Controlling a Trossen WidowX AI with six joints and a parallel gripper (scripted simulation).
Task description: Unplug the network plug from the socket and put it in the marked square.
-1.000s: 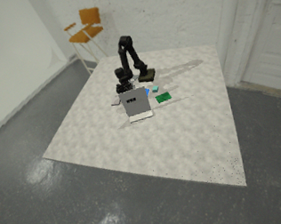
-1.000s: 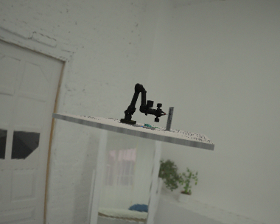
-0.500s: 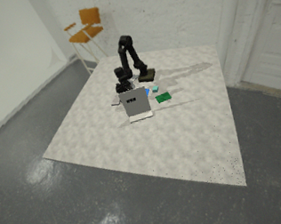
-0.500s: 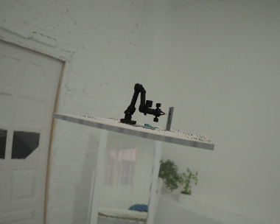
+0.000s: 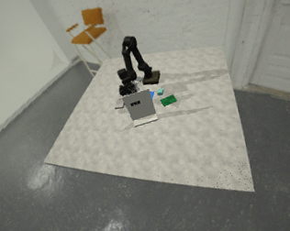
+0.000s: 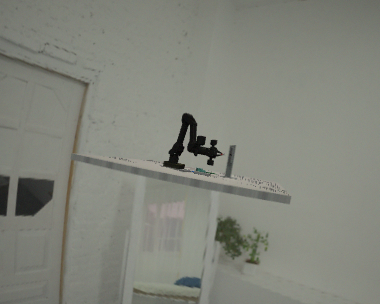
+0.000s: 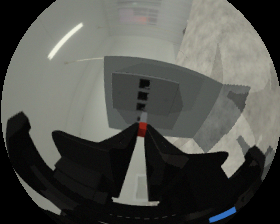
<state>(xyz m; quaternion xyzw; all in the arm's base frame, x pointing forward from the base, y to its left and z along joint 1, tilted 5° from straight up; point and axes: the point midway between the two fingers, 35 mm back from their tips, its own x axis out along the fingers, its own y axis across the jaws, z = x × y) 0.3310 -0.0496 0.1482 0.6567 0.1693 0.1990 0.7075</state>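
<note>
Now: gripper tip 160 mm above the marked square, 140 mm past it and 20 mm to the right of it. Round my gripper tip: grey upright panel: 80 mm ahead, 50 mm below, 20 mm to the left; then grey slab: 190 mm to the right, 150 mm below, 100 mm behind; then teal block: 170 mm behind, 150 mm below, 140 mm to the left.
</note>
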